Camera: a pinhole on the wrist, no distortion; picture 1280 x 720 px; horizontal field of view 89.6 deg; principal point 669.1 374.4 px. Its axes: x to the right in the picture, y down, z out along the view. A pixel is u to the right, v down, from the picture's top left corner.
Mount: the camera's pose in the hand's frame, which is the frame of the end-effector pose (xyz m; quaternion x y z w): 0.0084 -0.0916 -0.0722 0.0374 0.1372 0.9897 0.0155
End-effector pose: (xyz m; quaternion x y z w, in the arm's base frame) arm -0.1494 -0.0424 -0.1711 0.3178 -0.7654 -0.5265 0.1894
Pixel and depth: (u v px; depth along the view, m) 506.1 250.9 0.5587
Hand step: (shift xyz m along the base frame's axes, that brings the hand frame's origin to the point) -0.4521 0.1956 -0.0224
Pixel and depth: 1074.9 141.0 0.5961
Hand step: -0.1473 0.6074 0.1106
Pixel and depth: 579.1 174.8 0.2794
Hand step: -0.1763 0.0836 -0.0058
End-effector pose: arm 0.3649 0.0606 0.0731 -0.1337 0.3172 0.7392 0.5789
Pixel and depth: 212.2 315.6 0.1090
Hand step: 0.0288 0.0949 -0.0522
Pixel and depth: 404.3 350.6 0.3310
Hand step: -0.0144 0.2757 0.0827
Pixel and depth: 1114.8 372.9 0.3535
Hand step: 0.0952 0.0151 0.3385
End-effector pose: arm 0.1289 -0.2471 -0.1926 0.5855 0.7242 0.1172 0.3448
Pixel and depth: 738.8 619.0 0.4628
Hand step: 0.1679 -0.1455 -0.3843
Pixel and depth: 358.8 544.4 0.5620
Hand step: 0.2151 0.1553 -0.5281
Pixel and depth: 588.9 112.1 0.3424
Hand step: 0.2332 0.0626 -0.1110
